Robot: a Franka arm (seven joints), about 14 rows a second.
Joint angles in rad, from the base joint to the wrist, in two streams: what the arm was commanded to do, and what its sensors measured. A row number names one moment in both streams.
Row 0, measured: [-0.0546, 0.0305, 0.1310, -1.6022, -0.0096, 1.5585, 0.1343]
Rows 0 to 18, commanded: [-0.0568, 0.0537, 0.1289, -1.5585, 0.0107, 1.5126, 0.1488]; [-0.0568, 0.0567, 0.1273, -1.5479, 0.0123, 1.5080, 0.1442]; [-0.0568, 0.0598, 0.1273, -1.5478, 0.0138, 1.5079, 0.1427]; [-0.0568, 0.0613, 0.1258, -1.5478, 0.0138, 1.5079, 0.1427]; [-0.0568, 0.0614, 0.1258, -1.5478, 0.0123, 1.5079, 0.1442]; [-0.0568, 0.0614, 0.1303, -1.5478, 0.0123, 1.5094, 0.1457]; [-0.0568, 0.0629, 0.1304, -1.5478, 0.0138, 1.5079, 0.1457]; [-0.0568, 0.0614, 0.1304, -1.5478, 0.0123, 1.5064, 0.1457]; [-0.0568, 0.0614, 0.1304, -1.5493, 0.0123, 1.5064, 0.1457]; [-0.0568, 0.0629, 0.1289, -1.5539, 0.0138, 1.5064, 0.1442]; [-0.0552, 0.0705, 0.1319, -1.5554, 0.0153, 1.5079, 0.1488]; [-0.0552, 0.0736, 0.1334, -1.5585, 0.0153, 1.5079, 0.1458]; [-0.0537, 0.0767, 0.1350, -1.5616, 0.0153, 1.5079, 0.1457]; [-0.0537, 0.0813, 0.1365, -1.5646, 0.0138, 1.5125, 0.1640]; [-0.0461, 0.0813, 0.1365, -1.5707, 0.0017, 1.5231, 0.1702]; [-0.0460, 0.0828, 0.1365, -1.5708, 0.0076, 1.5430, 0.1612]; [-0.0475, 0.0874, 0.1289, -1.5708, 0.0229, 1.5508, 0.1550]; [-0.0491, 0.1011, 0.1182, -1.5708, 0.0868, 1.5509, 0.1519]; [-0.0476, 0.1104, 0.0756, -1.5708, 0.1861, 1.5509, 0.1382]
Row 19, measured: [-0.0500, 0.0844, 0.1232, -1.5886, 0.0658, 1.5472, 0.1394]
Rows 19 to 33, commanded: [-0.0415, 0.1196, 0.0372, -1.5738, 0.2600, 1.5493, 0.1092]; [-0.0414, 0.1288, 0.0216, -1.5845, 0.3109, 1.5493, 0.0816]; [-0.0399, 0.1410, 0.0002, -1.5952, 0.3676, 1.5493, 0.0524]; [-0.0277, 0.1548, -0.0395, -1.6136, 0.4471, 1.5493, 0.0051]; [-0.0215, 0.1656, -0.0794, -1.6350, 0.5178, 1.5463, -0.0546]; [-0.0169, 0.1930, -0.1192, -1.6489, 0.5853, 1.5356, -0.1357]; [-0.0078, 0.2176, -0.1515, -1.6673, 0.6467, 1.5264, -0.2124]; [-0.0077, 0.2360, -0.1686, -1.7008, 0.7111, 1.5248, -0.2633]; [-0.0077, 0.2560, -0.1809, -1.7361, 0.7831, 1.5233, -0.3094]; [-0.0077, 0.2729, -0.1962, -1.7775, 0.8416, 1.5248, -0.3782]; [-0.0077, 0.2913, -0.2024, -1.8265, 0.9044, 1.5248, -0.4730]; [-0.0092, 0.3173, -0.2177, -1.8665, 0.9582, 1.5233, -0.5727]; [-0.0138, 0.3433, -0.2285, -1.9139, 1.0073, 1.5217, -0.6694]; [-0.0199, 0.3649, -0.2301, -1.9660, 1.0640, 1.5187, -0.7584]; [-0.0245, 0.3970, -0.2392, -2.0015, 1.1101, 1.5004, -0.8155]
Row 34, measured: [-0.0252, 0.3649, -0.2158, -1.9278, 1.0175, 1.5271, -0.6952]
